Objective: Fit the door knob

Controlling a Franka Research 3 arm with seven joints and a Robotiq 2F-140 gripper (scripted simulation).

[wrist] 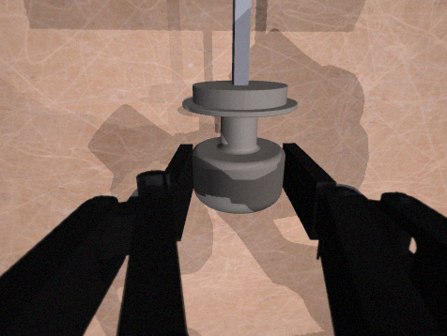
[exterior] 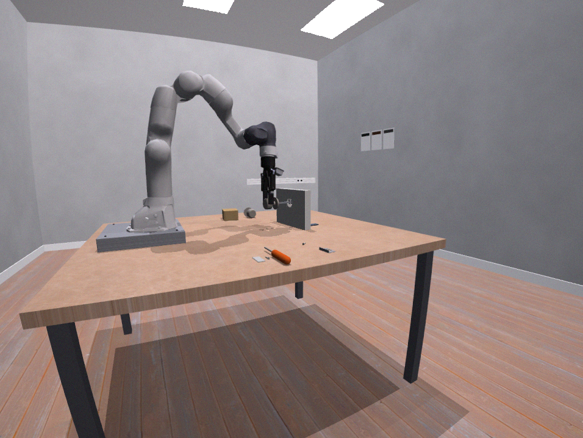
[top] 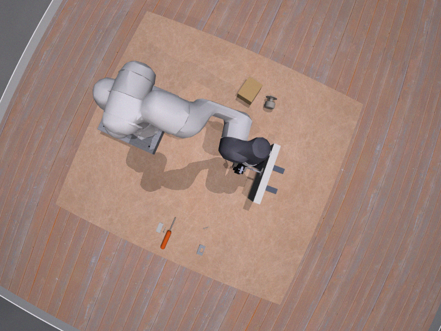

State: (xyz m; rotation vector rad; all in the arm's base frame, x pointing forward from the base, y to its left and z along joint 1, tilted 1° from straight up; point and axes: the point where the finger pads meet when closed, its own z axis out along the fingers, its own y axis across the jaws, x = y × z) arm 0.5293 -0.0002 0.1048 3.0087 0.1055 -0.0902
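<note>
The wood slab is 14 cm ahead of my hand, 1 cm to the left of it and 4 cm below it.
</note>
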